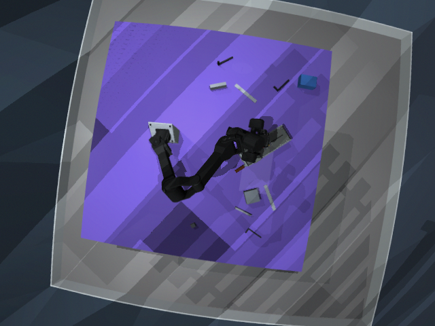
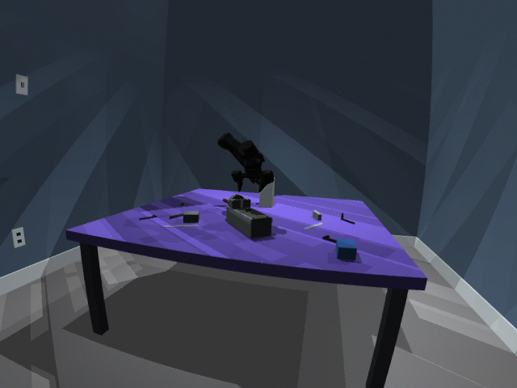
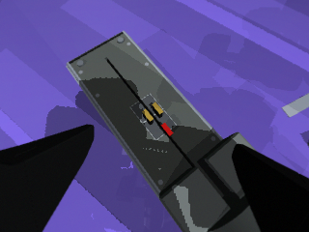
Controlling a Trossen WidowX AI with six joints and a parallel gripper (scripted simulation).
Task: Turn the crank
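My gripper tip is 9 cm past the brown crank handle, 13 cm to the left of it and 6 cm above it. The rest, counted from my gripper tip: dark block 23 cm behind, 32 cm to the left, 14 cm below; red pointer 2 cm ahead, 1 cm to the right, 7 cm below; grey block 27 cm to the right, 13 cm below.
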